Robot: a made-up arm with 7 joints.
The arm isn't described. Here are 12 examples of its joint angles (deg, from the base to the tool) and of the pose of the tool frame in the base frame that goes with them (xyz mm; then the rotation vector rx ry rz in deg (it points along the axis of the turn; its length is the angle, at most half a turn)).
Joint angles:
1: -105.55 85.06 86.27 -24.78 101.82 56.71 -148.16
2: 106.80 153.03 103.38 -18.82 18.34 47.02 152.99
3: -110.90 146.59 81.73 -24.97 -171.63 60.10 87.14
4: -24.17 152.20 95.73 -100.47 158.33 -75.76 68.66
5: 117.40 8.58 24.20 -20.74 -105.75 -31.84 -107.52
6: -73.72 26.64 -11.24 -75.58 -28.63 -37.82 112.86
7: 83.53 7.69 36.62 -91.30 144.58 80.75 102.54
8: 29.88 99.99 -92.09 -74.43 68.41 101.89 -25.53
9: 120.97 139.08 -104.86 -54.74 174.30 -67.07 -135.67
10: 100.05 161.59 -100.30 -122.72 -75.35 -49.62 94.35
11: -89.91 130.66 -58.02 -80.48 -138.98 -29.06 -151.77
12: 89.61 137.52 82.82 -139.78 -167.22 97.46 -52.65
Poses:
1: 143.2 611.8 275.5 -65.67 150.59 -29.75
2: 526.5 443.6 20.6 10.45 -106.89 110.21
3: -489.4 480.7 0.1 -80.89 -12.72 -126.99
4: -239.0 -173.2 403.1 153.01 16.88 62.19
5: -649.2 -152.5 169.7 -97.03 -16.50 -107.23
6: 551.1 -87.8 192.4 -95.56 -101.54 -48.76
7: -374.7 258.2 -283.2 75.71 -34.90 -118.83
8: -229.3 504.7 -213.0 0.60 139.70 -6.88
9: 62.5 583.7 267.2 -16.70 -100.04 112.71
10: -58.6 338.3 202.4 -64.97 129.68 11.61
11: 142.8 421.2 363.6 65.05 -94.57 16.81
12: 305.2 -32.1 -48.6 -107.07 47.88 -72.49
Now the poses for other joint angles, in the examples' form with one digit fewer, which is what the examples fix.
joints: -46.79 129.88 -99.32 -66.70 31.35 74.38 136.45
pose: 65 608 76 105.4 -74.1 101.1
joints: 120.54 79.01 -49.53 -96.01 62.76 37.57 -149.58
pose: -498 133 50 -117.9 9.1 -79.2
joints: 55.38 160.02 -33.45 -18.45 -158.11 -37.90 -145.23
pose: 449 385 353 157.5 14.7 -33.1
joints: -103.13 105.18 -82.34 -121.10 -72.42 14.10 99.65
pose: 349 109 178 51.7 -116.9 -85.3
